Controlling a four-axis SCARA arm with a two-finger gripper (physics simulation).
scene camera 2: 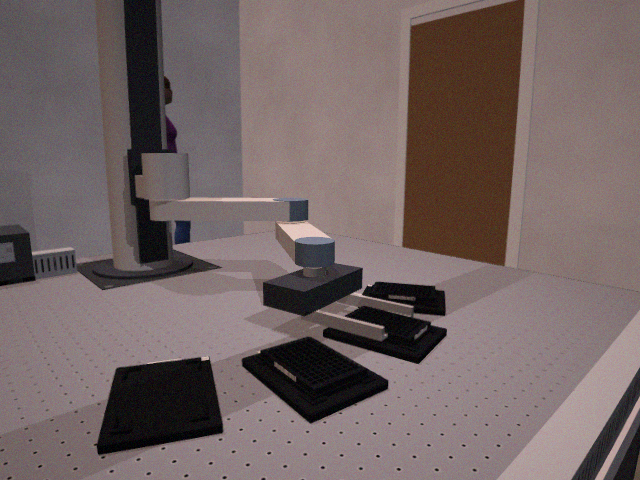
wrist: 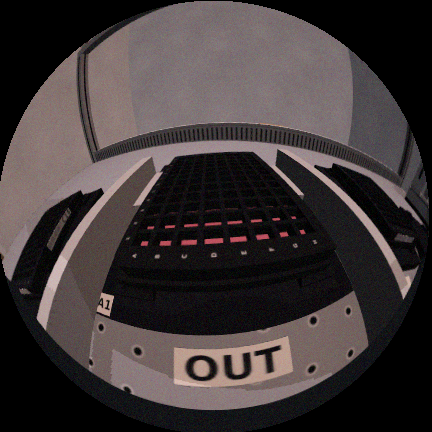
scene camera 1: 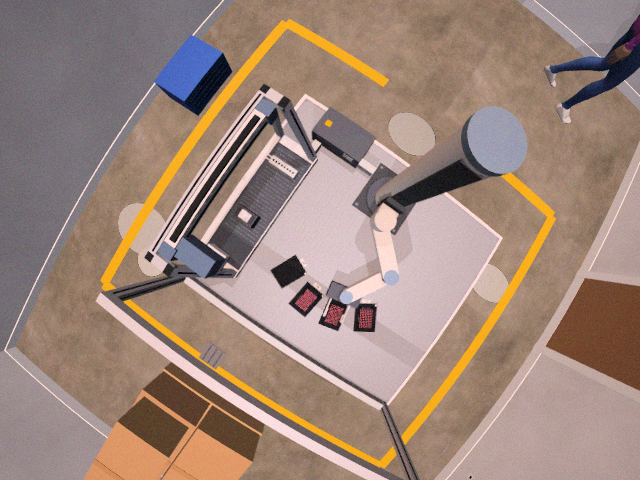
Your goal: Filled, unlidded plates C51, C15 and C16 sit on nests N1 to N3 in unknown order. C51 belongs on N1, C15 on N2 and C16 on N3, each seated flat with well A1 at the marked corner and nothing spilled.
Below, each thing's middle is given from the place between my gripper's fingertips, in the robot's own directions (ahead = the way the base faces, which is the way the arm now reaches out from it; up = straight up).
Now: hand 10 mm past the nest N2 [scene camera 2: 284, 390], 180 mm to the left of it and 20 mm above it. Round my hand: nest N3 [scene camera 2: 157, 402] (80 mm behind, 350 mm to the right, 20 mm below); then dark slatted deck [scene camera 1: 280, 202] (360 mm behind, 690 mm to the right, 10 mm below); then dark grey box [scene camera 1: 345, 136] (860 mm behind, 520 mm to the right, 30 mm above).
